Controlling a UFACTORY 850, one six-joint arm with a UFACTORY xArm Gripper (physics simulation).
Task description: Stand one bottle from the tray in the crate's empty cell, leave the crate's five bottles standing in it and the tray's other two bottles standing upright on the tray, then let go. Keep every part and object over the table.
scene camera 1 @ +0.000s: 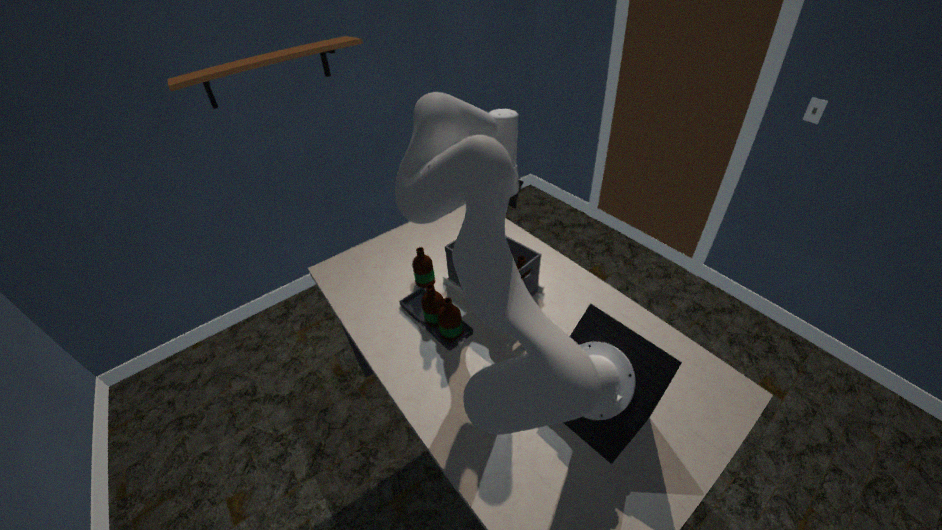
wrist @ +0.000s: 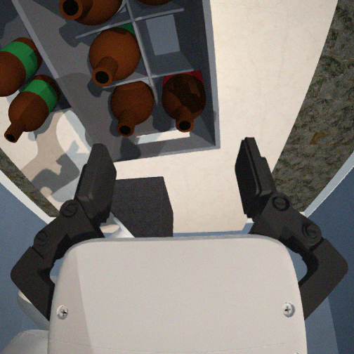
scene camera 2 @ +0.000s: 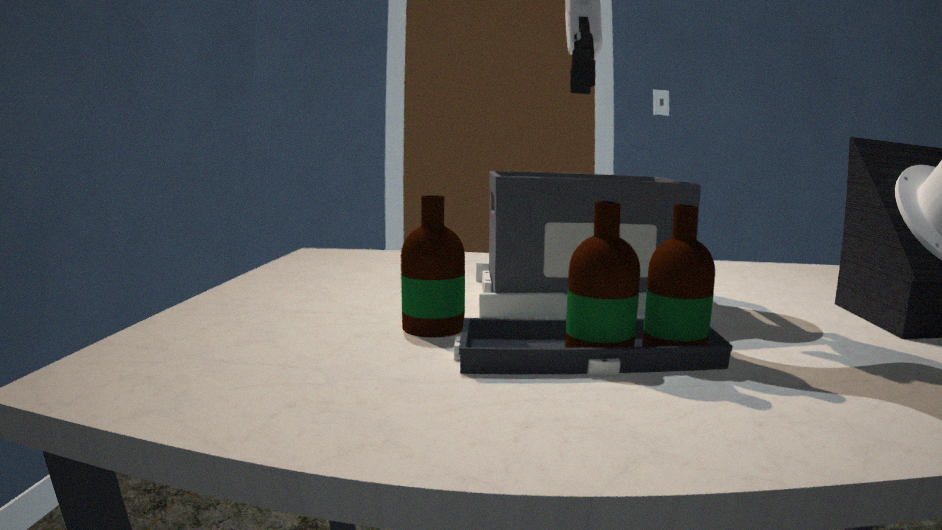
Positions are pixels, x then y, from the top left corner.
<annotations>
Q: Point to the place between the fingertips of my gripper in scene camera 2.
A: At 582, 90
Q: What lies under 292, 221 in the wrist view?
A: My gripper.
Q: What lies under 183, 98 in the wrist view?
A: A red-labelled bottle.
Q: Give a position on a pale strip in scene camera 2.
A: At 505, 305
</annotations>
